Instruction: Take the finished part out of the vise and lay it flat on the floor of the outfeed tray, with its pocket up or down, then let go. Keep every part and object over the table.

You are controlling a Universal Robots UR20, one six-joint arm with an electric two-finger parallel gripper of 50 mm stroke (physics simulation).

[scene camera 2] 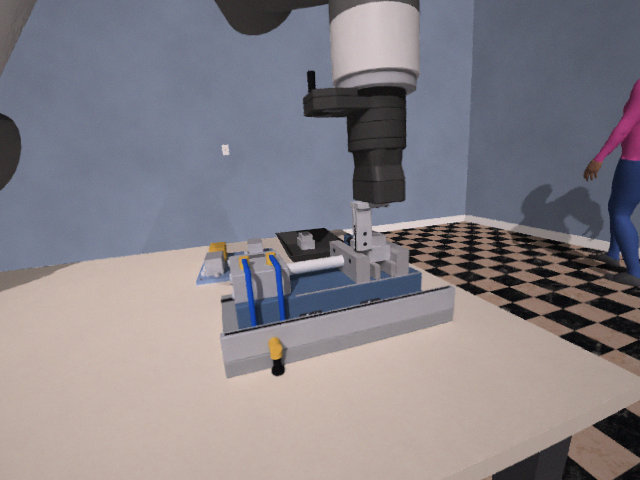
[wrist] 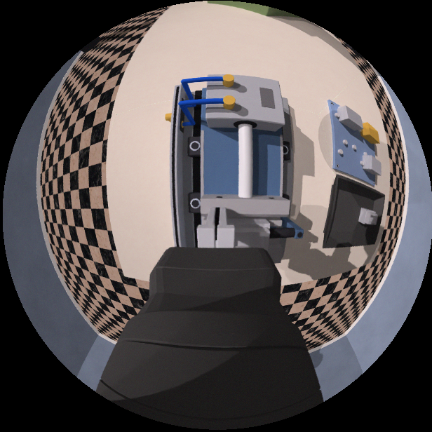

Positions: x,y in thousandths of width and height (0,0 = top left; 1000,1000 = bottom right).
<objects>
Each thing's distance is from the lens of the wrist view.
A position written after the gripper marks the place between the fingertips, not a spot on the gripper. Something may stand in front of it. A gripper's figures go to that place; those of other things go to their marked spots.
gripper (wrist: 503,503): 0.16 m
blue vise (wrist: 510,334): 0.20 m
</objects>
